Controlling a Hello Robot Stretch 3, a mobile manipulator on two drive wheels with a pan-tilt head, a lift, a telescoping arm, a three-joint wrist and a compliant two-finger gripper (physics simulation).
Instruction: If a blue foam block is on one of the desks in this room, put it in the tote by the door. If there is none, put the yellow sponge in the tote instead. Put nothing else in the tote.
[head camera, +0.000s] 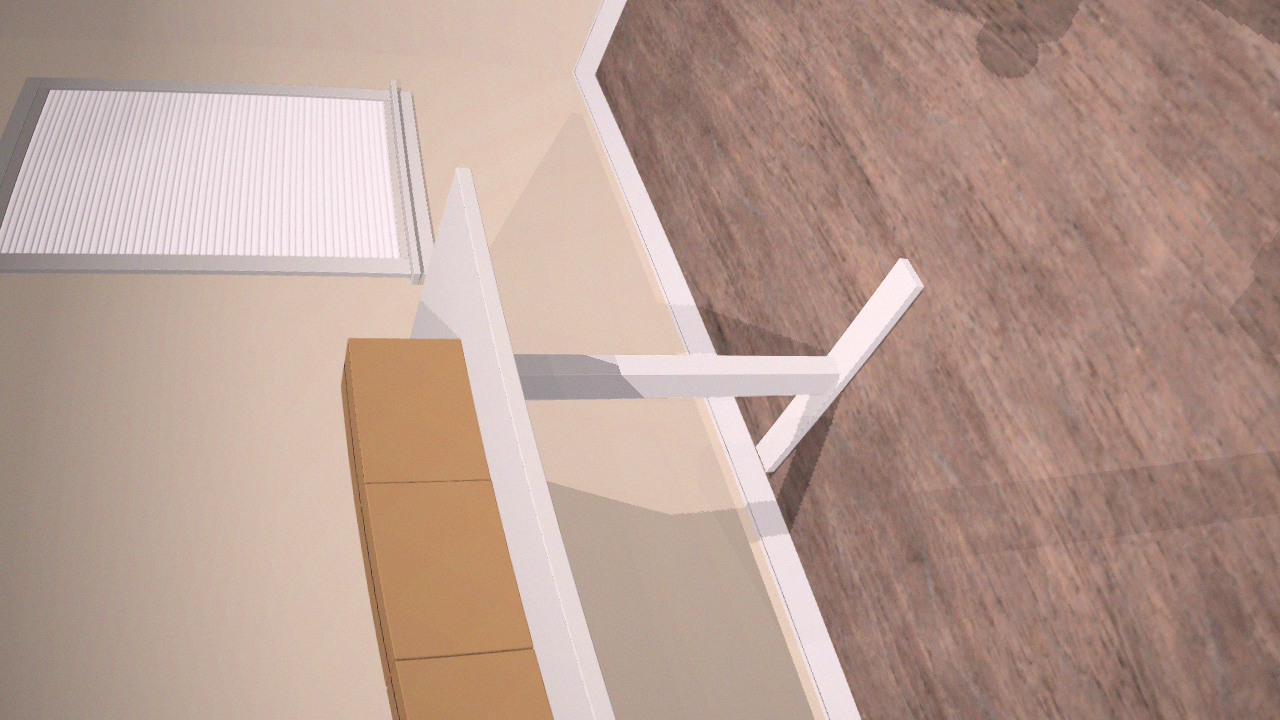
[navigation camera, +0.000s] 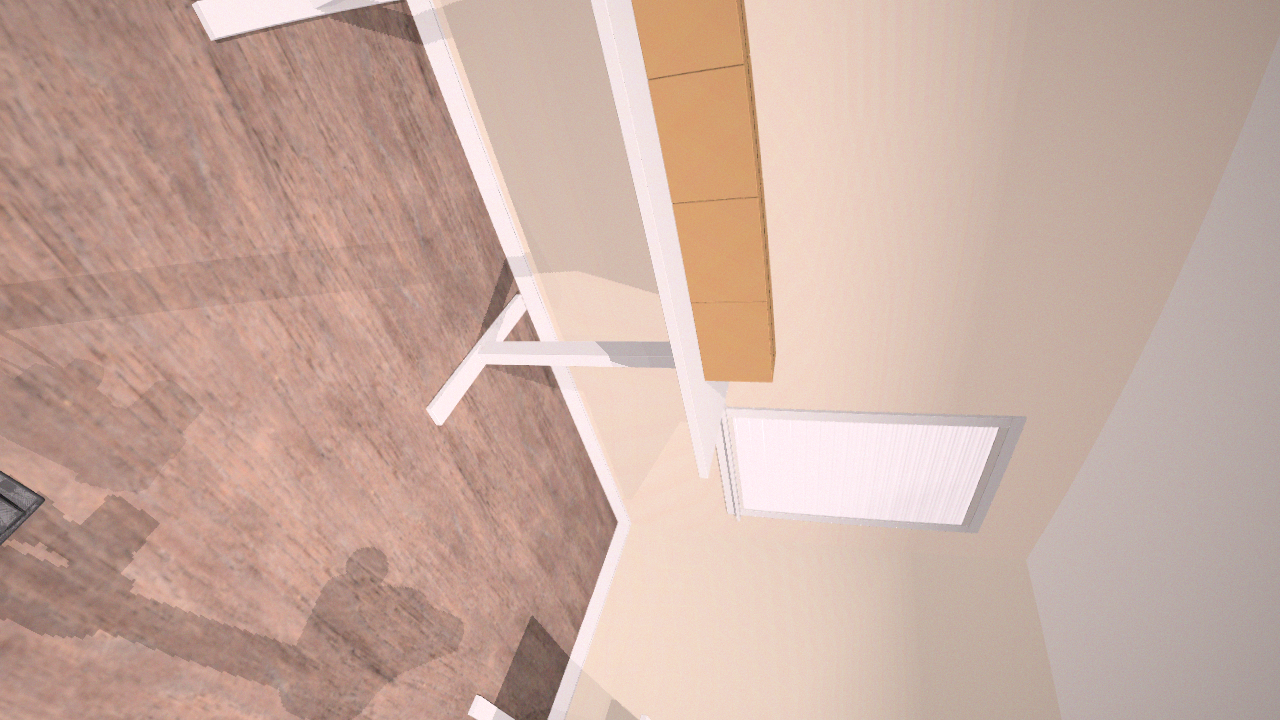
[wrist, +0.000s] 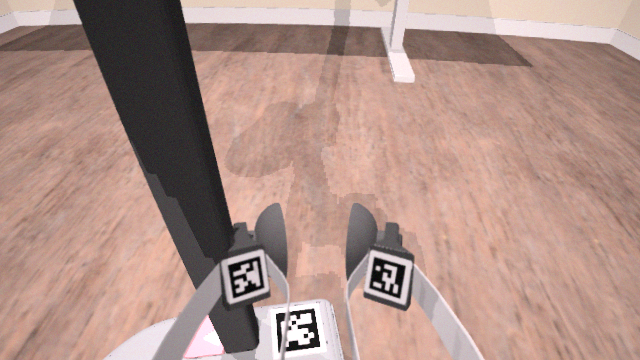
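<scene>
My gripper (wrist: 315, 228) is open in the wrist view, its two dark fingertips apart with floor showing between them. It hangs above the robot's own base, beside the black mast. A white desk (head camera: 512, 376) (navigation camera: 657, 232) stands along the wall in the head and navigation views, seen from a low angle. Its top behind the row of boxes is hidden. No blue foam block, yellow sponge or tote shows in these views.
A row of orange-brown boxes (head camera: 438, 555) (navigation camera: 720, 250) stands on the desk. A window (head camera: 214, 174) (navigation camera: 863, 470) is in the wall near the desk's end. A white desk leg (wrist: 398, 45) stands on the floor ahead in the wrist view. The black mast (wrist: 160, 125) is at the left.
</scene>
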